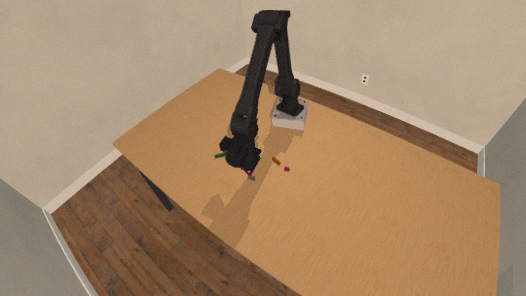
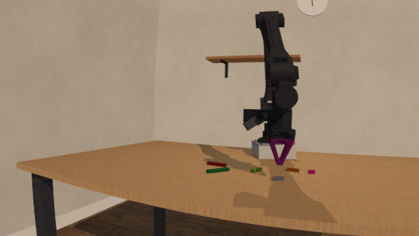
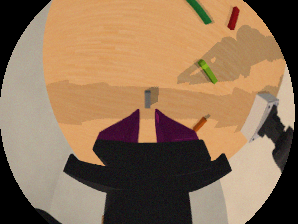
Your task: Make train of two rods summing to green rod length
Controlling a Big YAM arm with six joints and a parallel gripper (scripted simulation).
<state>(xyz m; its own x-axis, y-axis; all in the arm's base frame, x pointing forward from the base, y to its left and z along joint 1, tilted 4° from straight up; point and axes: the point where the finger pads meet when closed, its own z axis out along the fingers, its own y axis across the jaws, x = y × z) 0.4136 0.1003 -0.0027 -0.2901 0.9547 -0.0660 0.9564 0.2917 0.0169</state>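
The grey rod is 50 mm below my hand. The rest, counted from my hand: lime rod 80 mm behind, 90 mm to the right, 50 mm below; then magenta rod 130 mm behind, 90 mm to the left, 50 mm below; then orange rod 140 mm behind, 30 mm to the left, 50 mm below.
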